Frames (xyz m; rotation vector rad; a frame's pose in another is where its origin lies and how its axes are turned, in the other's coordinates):
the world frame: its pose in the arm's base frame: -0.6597 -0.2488 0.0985 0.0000 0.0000 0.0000
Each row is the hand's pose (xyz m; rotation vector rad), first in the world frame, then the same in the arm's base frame.
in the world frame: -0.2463 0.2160 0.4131 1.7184 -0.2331 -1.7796
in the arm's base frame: -0.9060 -0.0328 0.5116 1.7184 -0.2331 -1.7796
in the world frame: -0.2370 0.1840 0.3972 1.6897 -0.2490 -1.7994
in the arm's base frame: -0.8967 -0.0648 0.4957 1.6897 -0.2490 -1.7994
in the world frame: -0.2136 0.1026 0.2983 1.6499 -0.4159 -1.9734
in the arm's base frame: -0.8733 -0.1462 0.3968 1.6499 -0.4159 -1.9734
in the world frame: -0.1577 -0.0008 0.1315 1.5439 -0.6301 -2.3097
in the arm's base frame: -0.8174 -0.2496 0.2300 1.5439 -0.6301 -2.3097
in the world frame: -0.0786 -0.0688 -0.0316 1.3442 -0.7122 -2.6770
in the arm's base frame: -0.7383 -0.3176 0.0669 1.3442 -0.7122 -2.6770
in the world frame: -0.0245 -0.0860 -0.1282 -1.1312 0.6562 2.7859
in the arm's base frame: -0.6842 -0.3348 -0.0297 -1.1312 0.6562 2.7859
